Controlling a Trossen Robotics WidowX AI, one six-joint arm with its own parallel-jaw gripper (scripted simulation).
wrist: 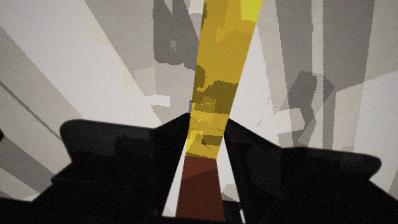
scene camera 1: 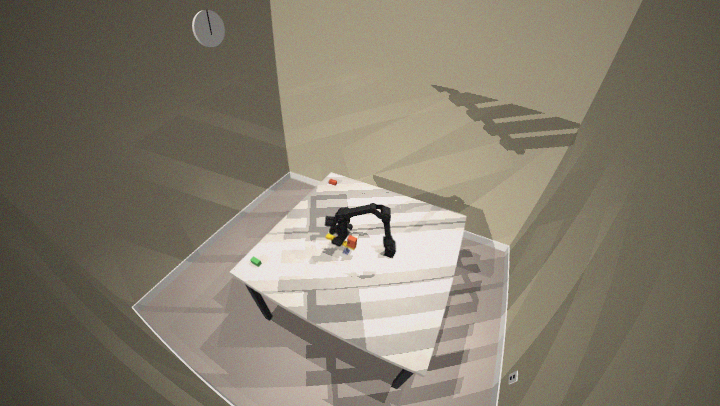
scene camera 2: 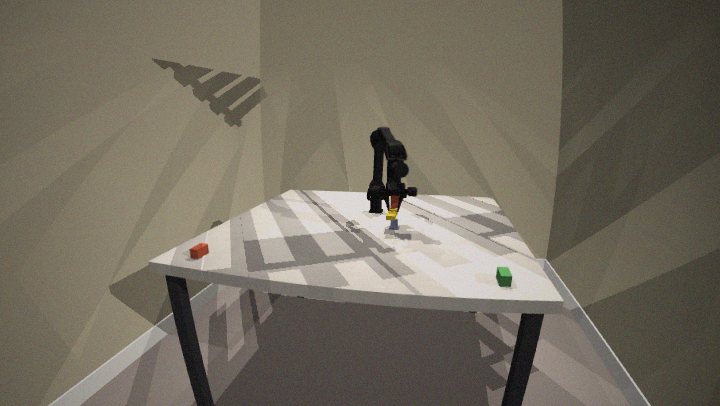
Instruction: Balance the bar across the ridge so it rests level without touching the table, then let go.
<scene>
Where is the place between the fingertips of my gripper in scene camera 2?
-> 393, 211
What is my gripper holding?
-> A bar.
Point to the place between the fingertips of my gripper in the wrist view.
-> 207, 119
</scene>
